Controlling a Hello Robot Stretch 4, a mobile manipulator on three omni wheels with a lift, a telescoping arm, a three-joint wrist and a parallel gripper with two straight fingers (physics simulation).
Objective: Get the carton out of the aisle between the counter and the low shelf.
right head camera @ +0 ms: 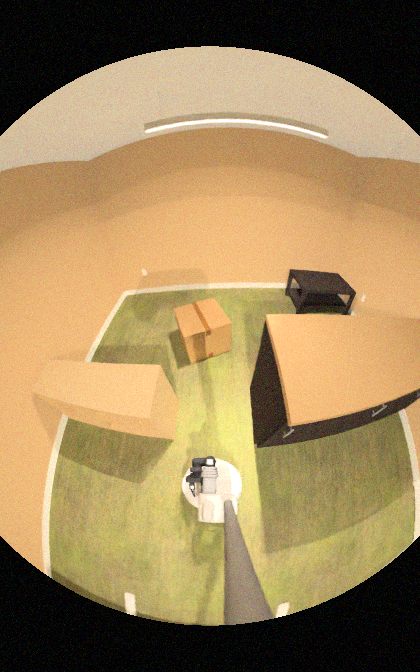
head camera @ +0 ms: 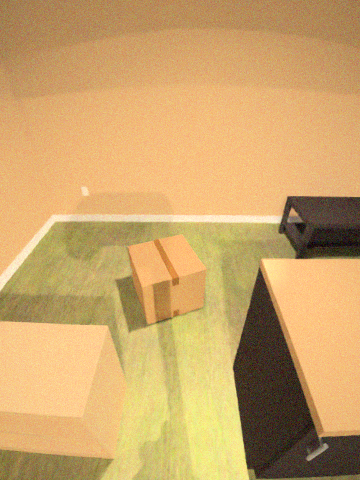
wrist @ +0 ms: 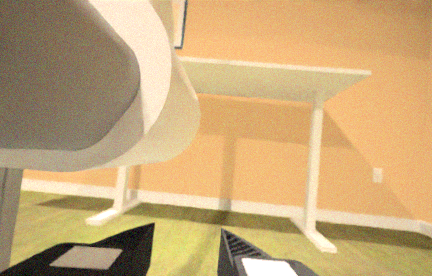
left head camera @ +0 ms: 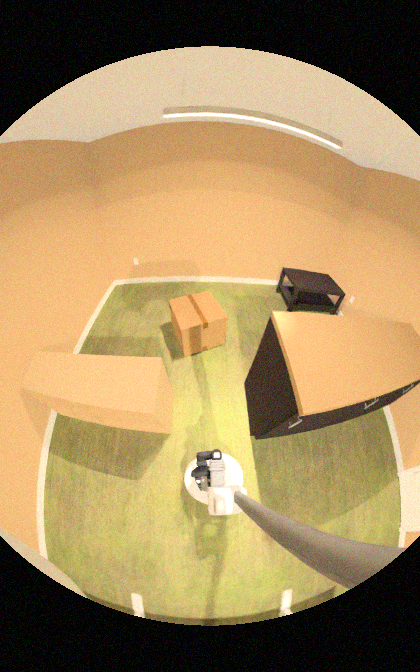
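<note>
Cardboard carton [head camera: 169, 278], visible also at [right head camera: 205, 330] and [left head camera: 199, 323]; in the wrist view the carton is out of frame. The low tan shelf [head camera: 70, 388] appears again at [right head camera: 135, 398] and [left head camera: 131, 392], the dark counter [head camera: 289, 370] at [right head camera: 315, 375]. A dark side table [right head camera: 317, 288] and a white desk [wrist: 315, 85] are present, as is my gripper [wrist: 186, 246].
</note>
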